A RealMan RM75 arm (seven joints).
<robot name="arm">
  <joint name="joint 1" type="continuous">
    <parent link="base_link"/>
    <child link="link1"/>
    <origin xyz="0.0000 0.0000 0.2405" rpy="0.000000 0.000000 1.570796"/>
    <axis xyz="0 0 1"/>
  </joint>
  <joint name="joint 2" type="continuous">
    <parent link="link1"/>
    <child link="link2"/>
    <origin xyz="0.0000 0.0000 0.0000" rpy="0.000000 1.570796 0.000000"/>
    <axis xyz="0 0 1"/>
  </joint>
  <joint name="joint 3" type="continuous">
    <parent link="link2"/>
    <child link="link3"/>
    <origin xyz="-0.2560 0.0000 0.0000" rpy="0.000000 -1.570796 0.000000"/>
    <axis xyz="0 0 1"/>
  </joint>
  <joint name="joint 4" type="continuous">
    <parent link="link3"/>
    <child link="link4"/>
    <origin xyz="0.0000 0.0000 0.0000" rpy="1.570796 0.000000 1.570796"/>
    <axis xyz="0 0 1"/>
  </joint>
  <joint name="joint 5" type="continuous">
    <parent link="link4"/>
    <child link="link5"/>
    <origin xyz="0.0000 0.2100 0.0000" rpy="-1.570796 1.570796 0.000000"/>
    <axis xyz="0 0 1"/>
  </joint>
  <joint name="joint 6" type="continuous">
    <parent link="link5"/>
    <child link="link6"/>
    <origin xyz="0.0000 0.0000 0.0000" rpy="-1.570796 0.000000 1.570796"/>
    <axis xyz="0 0 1"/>
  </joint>
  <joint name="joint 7" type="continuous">
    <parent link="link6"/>
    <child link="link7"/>
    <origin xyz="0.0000 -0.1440 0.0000" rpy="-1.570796 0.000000 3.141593"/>
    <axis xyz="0 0 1"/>
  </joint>
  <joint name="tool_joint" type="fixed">
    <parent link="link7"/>
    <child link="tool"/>
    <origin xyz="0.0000 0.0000 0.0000" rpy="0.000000 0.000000 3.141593"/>
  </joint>
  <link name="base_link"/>
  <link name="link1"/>
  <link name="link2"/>
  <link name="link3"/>
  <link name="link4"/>
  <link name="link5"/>
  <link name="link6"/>
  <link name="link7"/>
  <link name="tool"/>
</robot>
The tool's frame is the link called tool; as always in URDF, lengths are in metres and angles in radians. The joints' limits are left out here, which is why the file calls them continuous.
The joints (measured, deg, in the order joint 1, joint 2, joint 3, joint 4, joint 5, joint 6, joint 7), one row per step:
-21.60, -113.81, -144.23, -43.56, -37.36, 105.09, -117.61
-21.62, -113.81, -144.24, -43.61, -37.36, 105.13, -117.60
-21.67, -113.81, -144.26, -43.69, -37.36, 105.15, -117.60
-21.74, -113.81, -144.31, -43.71, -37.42, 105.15, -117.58
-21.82, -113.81, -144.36, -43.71, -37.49, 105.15, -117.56
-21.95, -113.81, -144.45, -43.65, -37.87, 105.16, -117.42
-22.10, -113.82, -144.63, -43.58, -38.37, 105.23, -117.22
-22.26, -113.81, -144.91, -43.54, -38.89, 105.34, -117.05
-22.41, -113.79, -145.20, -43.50, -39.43, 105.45, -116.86
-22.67, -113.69, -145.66, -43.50, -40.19, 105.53, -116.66
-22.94, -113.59, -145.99, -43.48, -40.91, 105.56, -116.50
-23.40, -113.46, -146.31, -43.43, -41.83, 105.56, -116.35
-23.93, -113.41, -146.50, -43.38, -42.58, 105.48, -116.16
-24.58, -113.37, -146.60, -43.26, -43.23, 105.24, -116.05
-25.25, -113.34, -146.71, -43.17, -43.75, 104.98, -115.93
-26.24, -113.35, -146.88, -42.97, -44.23, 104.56, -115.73
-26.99, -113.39, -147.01, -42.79, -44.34, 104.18, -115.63
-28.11, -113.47, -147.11, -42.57, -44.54, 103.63, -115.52
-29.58, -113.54, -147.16, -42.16, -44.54, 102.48, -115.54
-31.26, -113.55, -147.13, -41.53, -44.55, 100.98, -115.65
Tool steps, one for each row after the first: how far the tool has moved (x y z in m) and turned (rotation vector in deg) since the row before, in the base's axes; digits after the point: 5 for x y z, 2 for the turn. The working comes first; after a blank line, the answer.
Tool pose at each row, in the base's axes (x y z in m, rotation vector in deg; the steps are taken from these numbers as rounded here):
-0.34864, 0.23605, 0.03962, 145.26, 102.92, 6.70
-0.34848, 0.23621, 0.03978, 145.32, 102.86, 6.70
-0.34823, 0.23666, 0.04005, 145.44, 102.77, 6.70
-0.34785, 0.23725, 0.04019, 145.56, 102.68, 6.84
-0.34742, 0.23788, 0.04027, 145.67, 102.57, 7.01
-0.34625, 0.23919, 0.04030, 145.95, 102.20, 7.71
-0.34469, 0.24072, 0.04041, 146.26, 101.72, 8.73
-0.34309, 0.24240, 0.04092, 146.58, 101.31, 9.87
-0.34152, 0.24407, 0.04155, 146.92, 100.88, 11.06
-0.33948, 0.24706, 0.04322, 147.56, 100.38, 12.69
-0.33746, 0.25002, 0.04464, 148.15, 99.87, 14.12
-0.33438, 0.25441, 0.04630, 148.94, 99.06, 15.81
-0.33106, 0.25889, 0.04714, 149.76, 98.08, 17.14
-0.32752, 0.26396, 0.04753, -150.40, -97.01, -18.21
-0.32405, 0.26900, 0.04791, -150.76, -95.75, -19.06
-0.31926, 0.27580, 0.04778, -151.30, -94.09, -19.97
-0.31603, 0.28056, 0.04724, -151.63, -93.06, -20.32
-0.31085, 0.28760, 0.04630, -152.20, -91.52, -20.79
-0.30509, 0.29699, 0.04467, -152.48, -89.81, -20.85
-0.29868, 0.30773, 0.04271, -152.62, -88.06, -20.82

0.00016, 0.00016, 0.00016, 0.01, 0.01, -0.05
0.00025, 0.00045, 0.00027, 0.04, 0.03, -0.09
0.00038, 0.00059, 0.00014, 0.10, -0.04, -0.09
0.00043, 0.00063, 0.00008, 0.09, -0.07, -0.10
0.00117, 0.00131, 0.00003, 0.31, -0.34, -0.29
0.00156, 0.00153, 0.00011, 0.41, -0.52, -0.36
0.00160, 0.00168, 0.00051, 0.51, -0.54, -0.32
0.00157, 0.00167, 0.00063, 0.54, -0.56, -0.33
0.00204, 0.00299, 0.00167, 0.90, -0.64, -0.46
0.00202, 0.00296, 0.00142, 0.79, -0.56, -0.45
0.00308, 0.00439, 0.00166, 0.93, -0.66, -0.67
0.00332, 0.00448, 0.00084, 0.74, -0.51, -0.78
0.00354, 0.00507, 0.00039, 0.66, -0.38, -0.76
0.00347, 0.00504, 0.00038, 0.61, -0.28, -0.77
0.00479, 0.00680, -0.00013, 0.69, -0.28, -1.04
0.00323, 0.00476, -0.00054, 0.37, -0.05, -0.64
0.00518, 0.00704, -0.00094, 0.48, -0.07, -1.00
0.00576, 0.00939, -0.00163, 0.67, 0.32, -0.96
0.00641, 0.01074, -0.00196, 0.76, 0.42, -0.92

